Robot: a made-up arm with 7 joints.
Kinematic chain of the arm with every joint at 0, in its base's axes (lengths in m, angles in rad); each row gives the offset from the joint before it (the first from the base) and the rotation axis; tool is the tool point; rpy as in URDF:
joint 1: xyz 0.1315 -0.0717 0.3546 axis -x
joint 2: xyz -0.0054 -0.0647 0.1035 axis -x
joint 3: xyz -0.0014 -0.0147 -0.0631 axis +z
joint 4: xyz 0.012 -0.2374 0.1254 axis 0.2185 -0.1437 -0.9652
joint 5: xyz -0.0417 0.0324 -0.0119 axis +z
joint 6: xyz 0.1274 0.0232 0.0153 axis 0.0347 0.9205 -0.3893
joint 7: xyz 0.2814 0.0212 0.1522 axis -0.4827 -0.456 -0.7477
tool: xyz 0.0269 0.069 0.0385 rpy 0 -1.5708 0
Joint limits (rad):
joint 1: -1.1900..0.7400
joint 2: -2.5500..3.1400
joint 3: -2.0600..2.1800
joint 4: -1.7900..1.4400
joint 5: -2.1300..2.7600
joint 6: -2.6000..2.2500
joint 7: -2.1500..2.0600
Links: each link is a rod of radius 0.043 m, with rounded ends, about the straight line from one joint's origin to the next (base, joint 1, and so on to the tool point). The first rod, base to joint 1, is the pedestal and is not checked.
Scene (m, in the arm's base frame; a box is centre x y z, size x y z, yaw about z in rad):
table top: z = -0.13
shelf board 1: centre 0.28 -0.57 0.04 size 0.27 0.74 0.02 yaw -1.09
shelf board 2: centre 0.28 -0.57 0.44 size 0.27 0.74 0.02 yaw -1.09
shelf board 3: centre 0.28 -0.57 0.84 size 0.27 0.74 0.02 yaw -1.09
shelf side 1: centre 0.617 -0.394 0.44 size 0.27 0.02 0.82 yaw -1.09
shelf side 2: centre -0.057 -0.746 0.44 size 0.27 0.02 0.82 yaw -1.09
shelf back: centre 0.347 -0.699 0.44 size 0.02 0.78 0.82 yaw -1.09
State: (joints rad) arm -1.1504 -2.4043 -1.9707 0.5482 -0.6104 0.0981 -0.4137
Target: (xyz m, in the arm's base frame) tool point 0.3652 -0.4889 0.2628
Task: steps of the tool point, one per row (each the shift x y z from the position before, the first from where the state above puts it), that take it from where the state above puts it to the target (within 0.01 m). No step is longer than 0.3 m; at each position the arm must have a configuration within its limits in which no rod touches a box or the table.
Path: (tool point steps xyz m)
1: 0.1202 0.1630 0.0168
2: 0.2028 0.0771 -0.0230
3: 0.2296 -0.0421 -0.0298
4: 0.1951 -0.1544 0.0018
5: 0.1103 -0.2236 0.0569
6: 0.0005 -0.2317 0.1082

